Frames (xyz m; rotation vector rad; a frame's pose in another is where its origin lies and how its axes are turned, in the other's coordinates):
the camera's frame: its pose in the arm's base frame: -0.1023 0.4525 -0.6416 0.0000 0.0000 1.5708
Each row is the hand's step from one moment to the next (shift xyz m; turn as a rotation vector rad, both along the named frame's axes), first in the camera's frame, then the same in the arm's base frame.
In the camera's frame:
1: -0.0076 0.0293 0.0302 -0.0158 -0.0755 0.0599
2: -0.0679 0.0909 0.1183 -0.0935 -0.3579 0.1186
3: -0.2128 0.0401 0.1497 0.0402 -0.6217 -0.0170
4: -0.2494 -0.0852 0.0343 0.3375 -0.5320 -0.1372
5: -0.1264 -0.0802 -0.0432 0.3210 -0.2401 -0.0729
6: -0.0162 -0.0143 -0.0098 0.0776 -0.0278 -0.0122
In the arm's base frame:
1: -0.0293 -0.0076 0.0302 0.0755 -0.0158 0.0599
2: -0.0909 -0.0679 0.1183 0.3579 -0.0935 0.1186
3: -0.0401 -0.2128 0.1497 0.6217 0.0402 -0.0170
4: 0.0852 -0.2494 0.0343 0.5320 0.3375 -0.1372
5: 0.0802 -0.1264 -0.0432 0.2401 0.3210 -0.0729
6: 0.0143 -0.0162 -0.0098 0.0278 0.0776 -0.0122

